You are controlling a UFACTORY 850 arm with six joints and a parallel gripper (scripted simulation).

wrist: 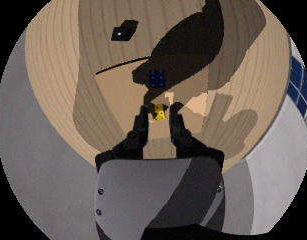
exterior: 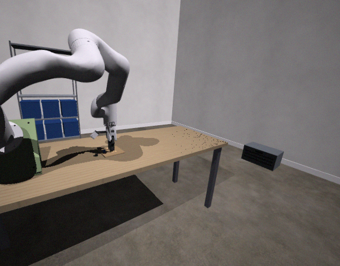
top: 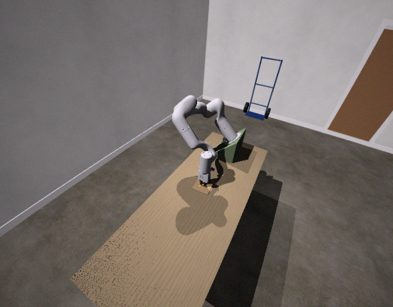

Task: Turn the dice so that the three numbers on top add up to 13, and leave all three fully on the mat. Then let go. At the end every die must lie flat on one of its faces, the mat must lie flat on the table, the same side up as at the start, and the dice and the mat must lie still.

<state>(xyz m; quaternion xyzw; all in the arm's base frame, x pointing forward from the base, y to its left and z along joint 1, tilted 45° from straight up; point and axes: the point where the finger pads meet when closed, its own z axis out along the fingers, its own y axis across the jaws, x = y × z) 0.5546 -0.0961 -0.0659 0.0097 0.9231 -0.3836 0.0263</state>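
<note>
My gripper is now 20 mm above the yellow die. Also, from my hand: black die 110 mm behind, 30 mm to the right, 30 mm below; then blue die 50 mm behind, 20 mm below; then tan mat 30 mm below.
</note>
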